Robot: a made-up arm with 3 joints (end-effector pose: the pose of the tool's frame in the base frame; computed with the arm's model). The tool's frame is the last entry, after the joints. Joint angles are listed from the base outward.
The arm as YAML. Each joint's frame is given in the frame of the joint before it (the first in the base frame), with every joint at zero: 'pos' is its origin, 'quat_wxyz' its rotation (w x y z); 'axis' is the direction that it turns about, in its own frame. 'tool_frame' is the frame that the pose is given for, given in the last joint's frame.
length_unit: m
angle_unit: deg
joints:
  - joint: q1
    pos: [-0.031, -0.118, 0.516]
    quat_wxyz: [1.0, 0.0, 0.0, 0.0]
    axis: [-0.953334, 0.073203, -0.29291]
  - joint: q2
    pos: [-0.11, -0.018, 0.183]
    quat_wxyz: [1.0, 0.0, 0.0, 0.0]
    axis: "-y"
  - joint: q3
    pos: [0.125, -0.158, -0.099]
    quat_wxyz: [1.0, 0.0, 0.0, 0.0]
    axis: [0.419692, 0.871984, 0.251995]
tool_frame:
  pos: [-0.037, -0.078, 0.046]
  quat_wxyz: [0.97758, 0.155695, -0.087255, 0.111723]
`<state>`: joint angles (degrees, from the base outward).
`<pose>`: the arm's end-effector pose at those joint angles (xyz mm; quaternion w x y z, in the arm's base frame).
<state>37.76 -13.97 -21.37</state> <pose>-117.4 -234.0 747.9 0.9648 -0.2513 -0.0723 0.0269</pose>
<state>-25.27 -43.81 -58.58</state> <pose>-139.6 -374.4 504.7 0.9681 0.1222 -0.1726 0.1341</pose>
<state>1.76 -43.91 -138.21</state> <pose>-213.7 -323.9 545.2 0.6403 -0.4305 -0.6197 0.1438</pose>
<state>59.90 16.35 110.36</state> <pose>3.6 -196.4 789.3 0.7926 0.2231 0.5290 -0.2055</pose>
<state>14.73 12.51 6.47</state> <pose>-51.2 -329.7 725.4 0.9844 0.0481 -0.1251 0.1140</pose>
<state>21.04 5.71 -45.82</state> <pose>-104.3 -286.0 704.0 0.8691 -0.2428 -0.4186 0.1022</pose>
